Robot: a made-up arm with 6 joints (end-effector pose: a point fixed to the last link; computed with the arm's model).
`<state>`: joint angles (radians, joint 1 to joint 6).
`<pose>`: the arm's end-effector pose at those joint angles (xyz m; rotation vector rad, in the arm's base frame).
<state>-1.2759 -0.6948 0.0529 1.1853 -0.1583 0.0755</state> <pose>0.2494 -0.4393 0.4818 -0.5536 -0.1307 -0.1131</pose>
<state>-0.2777 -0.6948 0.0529 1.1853 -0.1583 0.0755</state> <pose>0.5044 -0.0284 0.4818 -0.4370 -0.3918 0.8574</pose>
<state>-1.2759 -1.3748 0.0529 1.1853 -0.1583 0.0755</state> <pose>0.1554 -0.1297 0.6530 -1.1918 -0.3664 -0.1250</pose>
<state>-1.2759 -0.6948 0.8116 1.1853 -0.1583 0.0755</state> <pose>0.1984 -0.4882 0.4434 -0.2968 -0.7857 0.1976</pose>
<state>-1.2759 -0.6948 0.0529 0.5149 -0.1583 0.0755</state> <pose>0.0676 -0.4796 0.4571 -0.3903 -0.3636 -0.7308</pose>
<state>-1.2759 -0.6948 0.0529 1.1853 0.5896 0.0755</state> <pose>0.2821 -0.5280 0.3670 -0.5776 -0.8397 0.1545</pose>
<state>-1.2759 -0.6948 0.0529 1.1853 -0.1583 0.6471</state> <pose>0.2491 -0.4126 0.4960 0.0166 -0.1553 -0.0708</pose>
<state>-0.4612 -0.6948 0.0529 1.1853 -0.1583 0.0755</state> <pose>0.4907 -0.1200 0.4818 -0.4654 -0.3460 0.6792</pose>
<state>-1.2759 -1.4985 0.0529 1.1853 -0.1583 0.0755</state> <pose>0.1357 -0.0650 0.6587 -1.3077 -0.4098 -0.1262</pose>
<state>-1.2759 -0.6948 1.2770 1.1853 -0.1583 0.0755</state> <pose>0.1936 -0.5217 0.4066 -0.1136 -1.1757 0.3914</pose>
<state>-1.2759 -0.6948 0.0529 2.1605 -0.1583 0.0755</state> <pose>0.4086 -0.2486 0.3826 -0.7144 0.2240 0.7960</pose>
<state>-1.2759 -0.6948 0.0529 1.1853 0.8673 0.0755</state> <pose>0.3196 -0.5569 0.3365 -0.5726 -1.1021 0.2577</pose>
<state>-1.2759 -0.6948 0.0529 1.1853 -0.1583 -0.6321</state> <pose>0.2459 -0.4760 0.4870 -1.2593 -0.0881 -0.1599</pose>
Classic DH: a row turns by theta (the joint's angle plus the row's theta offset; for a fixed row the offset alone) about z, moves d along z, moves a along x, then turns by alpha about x. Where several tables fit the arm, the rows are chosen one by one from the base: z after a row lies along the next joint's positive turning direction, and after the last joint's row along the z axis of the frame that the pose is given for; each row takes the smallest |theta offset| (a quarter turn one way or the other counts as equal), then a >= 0, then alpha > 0; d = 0 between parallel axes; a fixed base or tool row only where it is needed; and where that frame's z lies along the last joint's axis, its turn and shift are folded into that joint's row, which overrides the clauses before.
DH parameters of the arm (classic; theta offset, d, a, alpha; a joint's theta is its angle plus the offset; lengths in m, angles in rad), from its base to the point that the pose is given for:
joint 1: 0 0.11 0.089 -1.5708
joint 2: 1.5708 0.142 0.077 1.5708
joint 3: -1.5708 0.268 0.08 1.5708
joint 4: 1.5708 0.028 0.344 1.5708
joint 5: 1.5708 0.279 0.083 1.5708
joint 6: -1.5708 -0.198 0.037 -1.5708
tool (fixed): -1.5708 -0.039 0 0

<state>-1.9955 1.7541 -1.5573 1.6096 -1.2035 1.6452</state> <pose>0.5259 0.1846 -0.3062 -1.2142 -2.8619 -0.2392</pose>
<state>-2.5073 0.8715 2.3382 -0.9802 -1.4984 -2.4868</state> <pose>0.4683 -0.1540 -0.5013 0.5468 -1.0607 -1.1540</pose>
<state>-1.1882 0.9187 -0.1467 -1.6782 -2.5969 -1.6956</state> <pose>-0.3546 -0.2470 0.2547 2.0513 1.2167 -0.1816</pose>
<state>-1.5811 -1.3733 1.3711 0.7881 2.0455 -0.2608</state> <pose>0.3053 -0.3174 0.8110 -0.0029 2.7378 -0.5056</pose>
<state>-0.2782 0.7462 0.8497 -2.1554 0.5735 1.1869</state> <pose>0.0456 0.0913 0.0196 -0.1756 -0.2077 -2.3101</pose>
